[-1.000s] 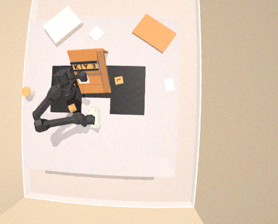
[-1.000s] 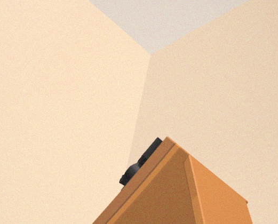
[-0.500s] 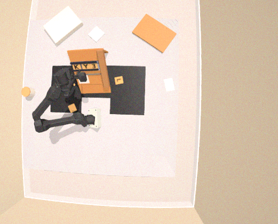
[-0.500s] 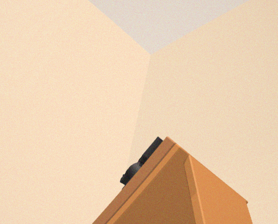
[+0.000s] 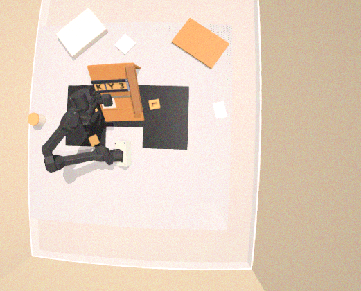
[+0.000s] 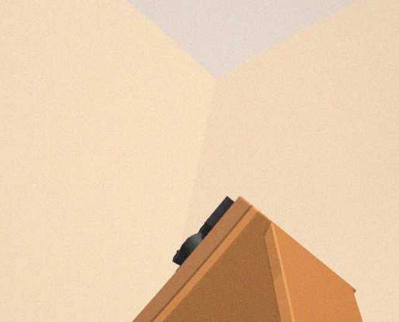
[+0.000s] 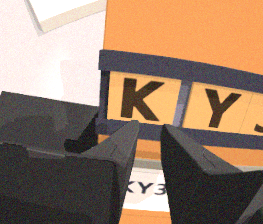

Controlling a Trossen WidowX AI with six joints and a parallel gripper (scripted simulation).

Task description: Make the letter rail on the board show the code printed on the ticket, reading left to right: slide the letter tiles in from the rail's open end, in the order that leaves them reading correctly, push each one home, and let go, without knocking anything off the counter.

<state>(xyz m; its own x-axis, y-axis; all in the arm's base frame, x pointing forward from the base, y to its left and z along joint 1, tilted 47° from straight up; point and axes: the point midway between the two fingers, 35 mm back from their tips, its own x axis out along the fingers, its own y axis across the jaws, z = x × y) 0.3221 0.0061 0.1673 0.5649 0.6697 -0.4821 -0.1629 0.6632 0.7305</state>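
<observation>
The k tile is 30 mm below my gripper tip, 30 mm ahead of it and 10 mm to the left of it. Also, from my gripper tip: f tile (210 mm below, 120 mm to the left, 70 mm behind); then black mat (210 mm below, 120 mm behind, 100 mm to the right); then white ticket (110 mm below, 30 mm behind, 20 mm to the right).
</observation>
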